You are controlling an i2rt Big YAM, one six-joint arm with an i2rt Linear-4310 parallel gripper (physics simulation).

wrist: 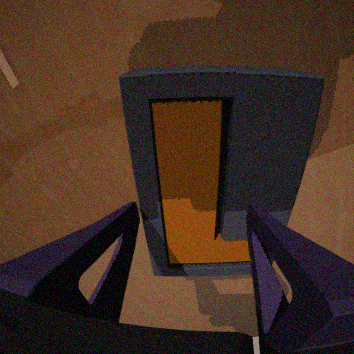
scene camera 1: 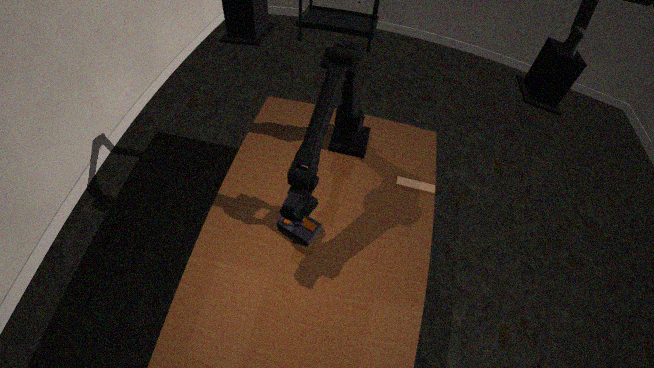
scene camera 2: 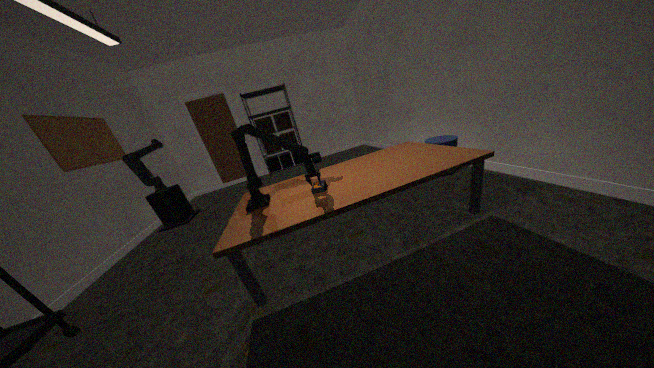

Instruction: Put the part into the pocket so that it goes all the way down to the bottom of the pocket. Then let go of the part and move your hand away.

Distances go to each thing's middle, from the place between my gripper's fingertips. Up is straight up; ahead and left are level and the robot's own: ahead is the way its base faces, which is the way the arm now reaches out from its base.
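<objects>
My gripper is 2 cm above the orange part (wrist: 187, 131), as I see it. I also see the blue-grey pocket block (wrist: 268, 114), which is 2 cm below my hand and 2 cm ahead of it.
</objects>
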